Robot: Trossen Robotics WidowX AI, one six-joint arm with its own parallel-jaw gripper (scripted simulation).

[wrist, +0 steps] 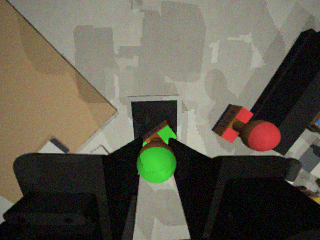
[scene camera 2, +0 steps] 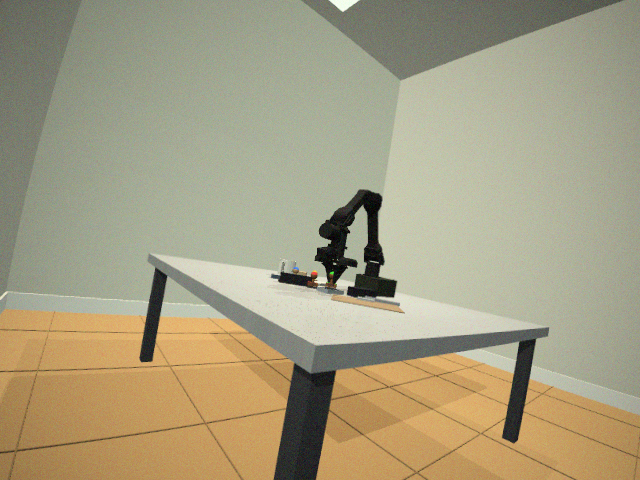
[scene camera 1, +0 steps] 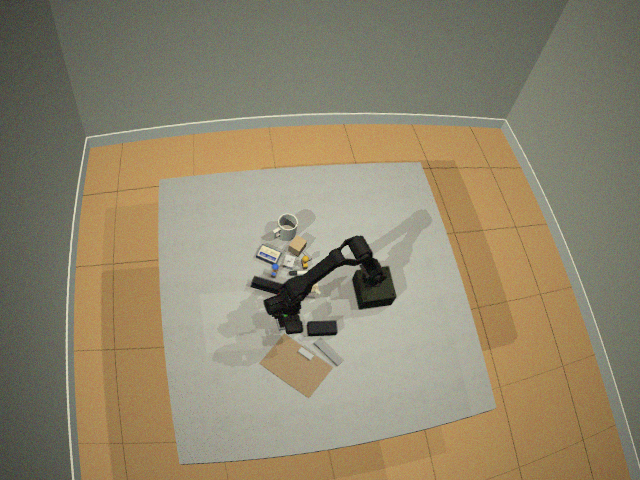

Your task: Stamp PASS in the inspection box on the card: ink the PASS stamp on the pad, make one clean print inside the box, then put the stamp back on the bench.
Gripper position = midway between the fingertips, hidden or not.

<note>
In view: my gripper [scene camera 2: 331,283], a green-knobbed stamp [wrist: 156,162] and a red-knobbed stamp [wrist: 260,135].
My gripper also shows in the wrist view [wrist: 155,142].
</note>
